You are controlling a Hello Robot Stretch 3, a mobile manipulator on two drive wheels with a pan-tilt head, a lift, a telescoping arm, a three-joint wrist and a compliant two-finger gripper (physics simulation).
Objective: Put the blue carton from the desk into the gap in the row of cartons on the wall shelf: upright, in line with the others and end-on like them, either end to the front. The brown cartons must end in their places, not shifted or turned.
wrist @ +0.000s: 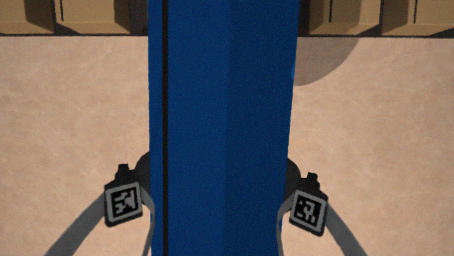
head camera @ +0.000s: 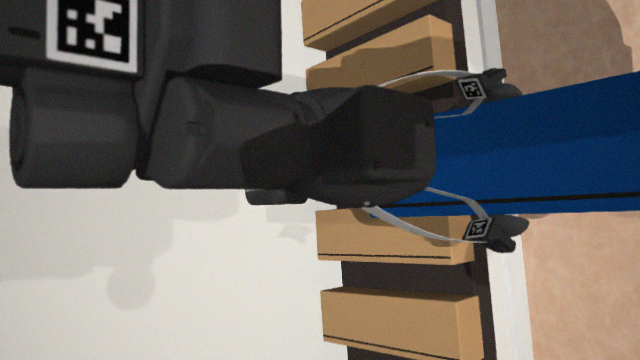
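Observation:
My gripper (head camera: 506,161) (wrist: 218,172) is shut on the blue carton (head camera: 565,150) (wrist: 220,90), with a fingertip on each long side. The blue carton runs out of the wrist view at top and bottom, and out of the head view at the right. In the head view the gripper body hides part of it. The brown cartons (head camera: 395,320) (wrist: 95,17) stand in a row, apart from one another, on the dark shelf (head camera: 400,277). In the wrist view the blue carton lies across a break in that row, with brown cartons at both sides; its depth relative to them is unclear.
In the head view a brown carton (head camera: 395,235) lies close beside the lower finger, and another brown carton (head camera: 385,55) is near the upper finger. A pale strip (head camera: 510,300) runs along the shelf. The pale wall (head camera: 225,280) is at left and the tan floor (head camera: 580,290) at right.

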